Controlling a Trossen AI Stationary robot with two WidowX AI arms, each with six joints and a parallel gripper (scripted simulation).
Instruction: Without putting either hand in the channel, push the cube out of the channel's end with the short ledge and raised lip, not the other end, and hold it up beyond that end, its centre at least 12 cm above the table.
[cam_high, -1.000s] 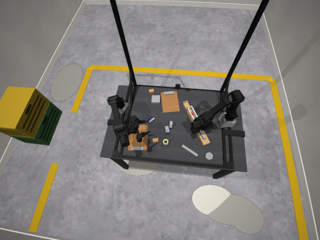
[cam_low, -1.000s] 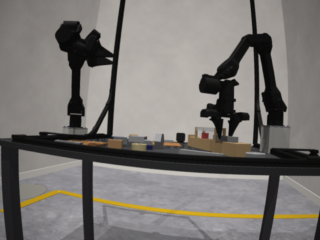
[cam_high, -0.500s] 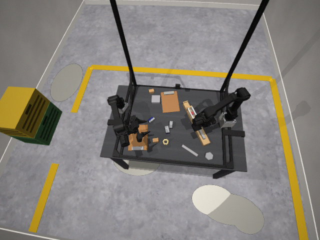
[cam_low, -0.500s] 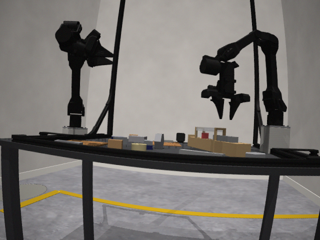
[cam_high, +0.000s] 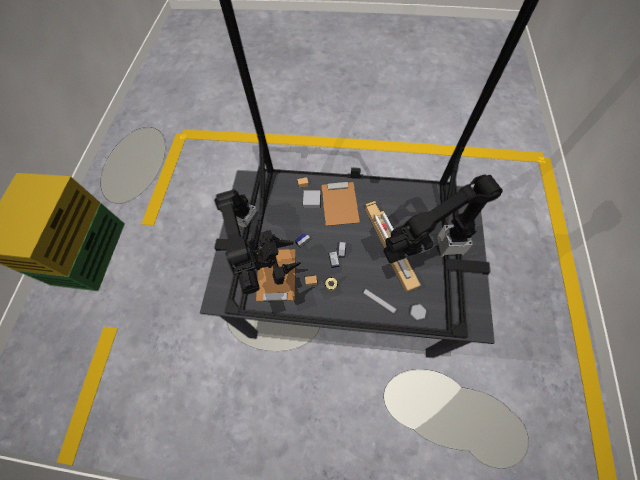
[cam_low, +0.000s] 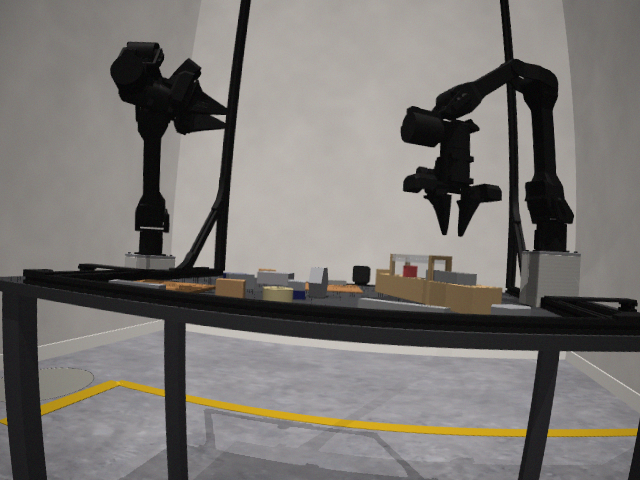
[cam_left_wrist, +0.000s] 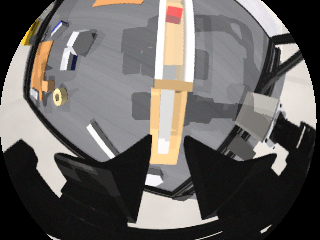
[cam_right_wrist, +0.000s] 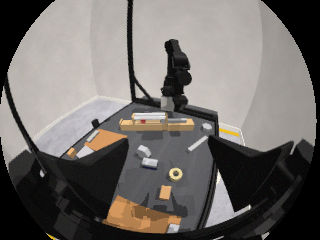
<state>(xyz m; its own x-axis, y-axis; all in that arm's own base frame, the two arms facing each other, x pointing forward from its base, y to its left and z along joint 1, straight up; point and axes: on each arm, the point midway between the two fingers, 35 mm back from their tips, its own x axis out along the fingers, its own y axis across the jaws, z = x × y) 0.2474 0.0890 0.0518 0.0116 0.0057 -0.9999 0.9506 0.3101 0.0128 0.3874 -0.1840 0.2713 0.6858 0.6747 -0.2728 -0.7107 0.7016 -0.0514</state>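
The wooden bridge is 120 mm behind my left hand, 70 mm to the right of it and 110 mm below it.
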